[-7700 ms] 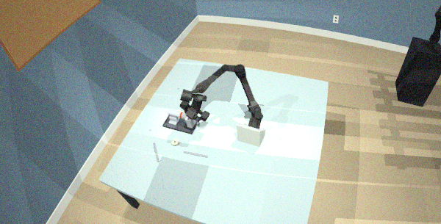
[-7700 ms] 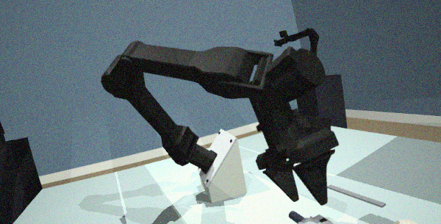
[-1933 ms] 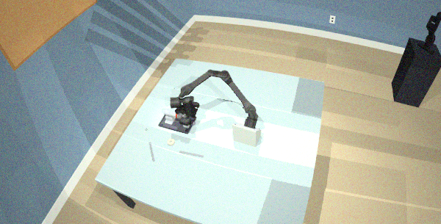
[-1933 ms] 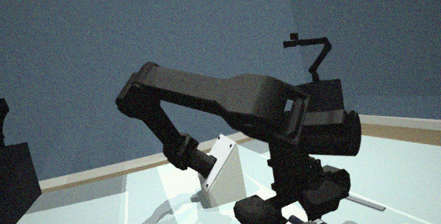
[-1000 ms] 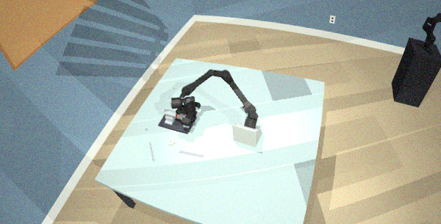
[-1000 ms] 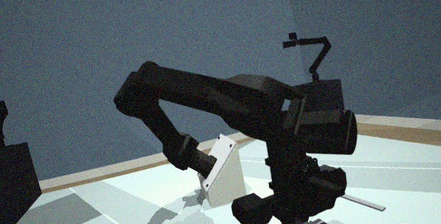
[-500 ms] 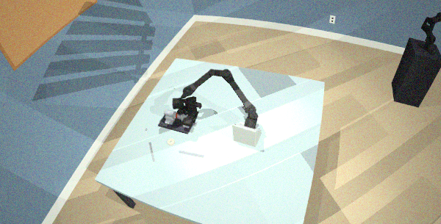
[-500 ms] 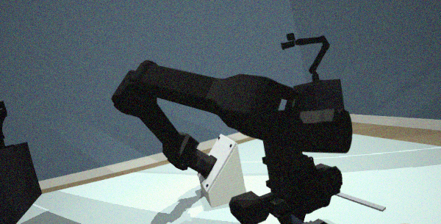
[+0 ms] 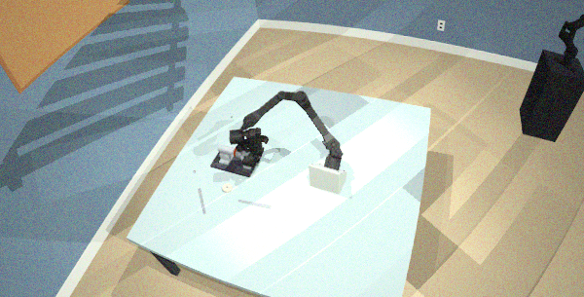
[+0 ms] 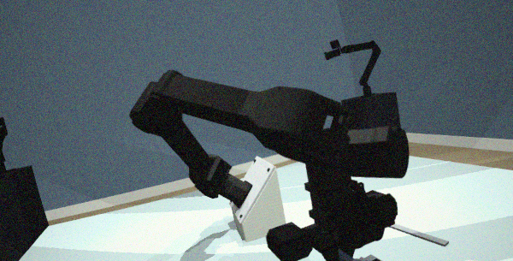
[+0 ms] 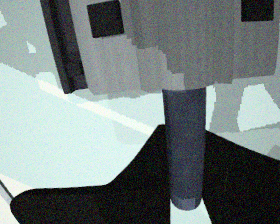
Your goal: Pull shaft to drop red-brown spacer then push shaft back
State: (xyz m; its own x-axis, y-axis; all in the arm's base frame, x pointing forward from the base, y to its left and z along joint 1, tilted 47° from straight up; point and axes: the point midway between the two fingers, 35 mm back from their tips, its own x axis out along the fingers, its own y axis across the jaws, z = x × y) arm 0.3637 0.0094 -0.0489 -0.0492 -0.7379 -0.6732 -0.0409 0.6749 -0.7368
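The shaft lies 70 mm ahead of my gripper tip and 30 mm above it. The rest, counted from my gripper tip: fixture: 140 mm ahead, 10 mm to the left; red-brown spacer: 110 mm ahead, 30 mm above; grey washer: 150 mm ahead, 110 mm to the right, 40 mm below.
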